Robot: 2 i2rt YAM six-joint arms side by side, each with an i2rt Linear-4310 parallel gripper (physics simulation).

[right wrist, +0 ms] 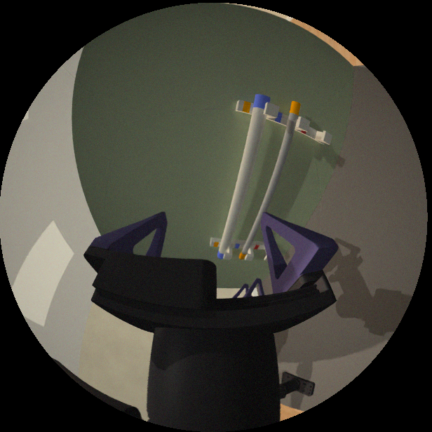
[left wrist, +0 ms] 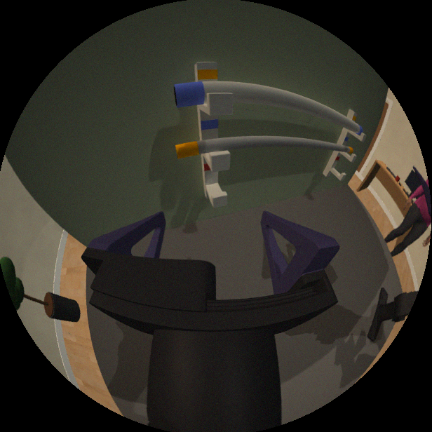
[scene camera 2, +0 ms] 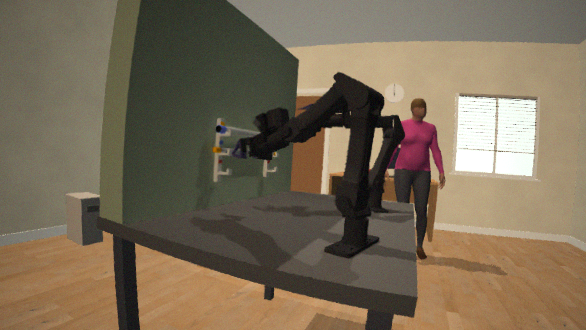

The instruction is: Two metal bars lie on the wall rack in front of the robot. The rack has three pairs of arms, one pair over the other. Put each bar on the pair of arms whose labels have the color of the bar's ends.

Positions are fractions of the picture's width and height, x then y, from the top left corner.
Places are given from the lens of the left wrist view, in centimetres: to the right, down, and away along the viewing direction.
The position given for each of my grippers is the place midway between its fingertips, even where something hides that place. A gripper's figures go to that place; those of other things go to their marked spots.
my left gripper (left wrist: 0.49, 0.50): 0, 0, 13
orange-ended bar (left wrist: 0.45, 0.34): -3, -9, 17
